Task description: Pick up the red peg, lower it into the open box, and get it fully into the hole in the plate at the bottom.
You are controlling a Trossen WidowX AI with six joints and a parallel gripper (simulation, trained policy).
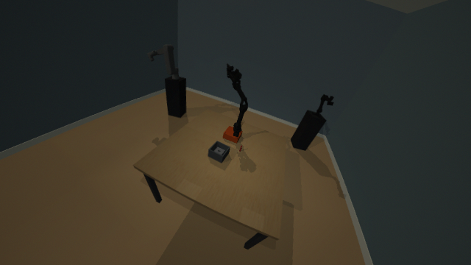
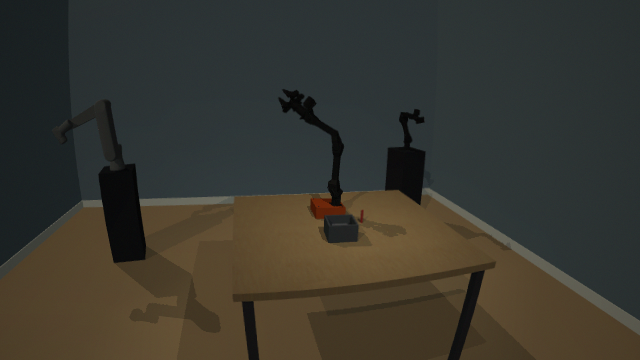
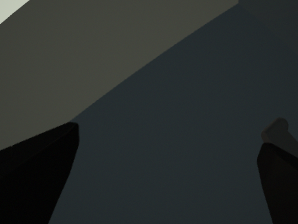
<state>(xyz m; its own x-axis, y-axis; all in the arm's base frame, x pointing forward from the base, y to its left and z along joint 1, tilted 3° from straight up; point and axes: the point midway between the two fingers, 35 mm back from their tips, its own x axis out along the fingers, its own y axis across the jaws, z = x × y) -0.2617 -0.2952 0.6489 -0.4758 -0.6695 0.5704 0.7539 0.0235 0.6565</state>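
My gripper tip is 710 mm above the red peg, 460 mm short of it and 370 mm to the right of it. Round my gripper tip: dark grey box (730 mm below, 590 mm ahead, 150 mm to the left).
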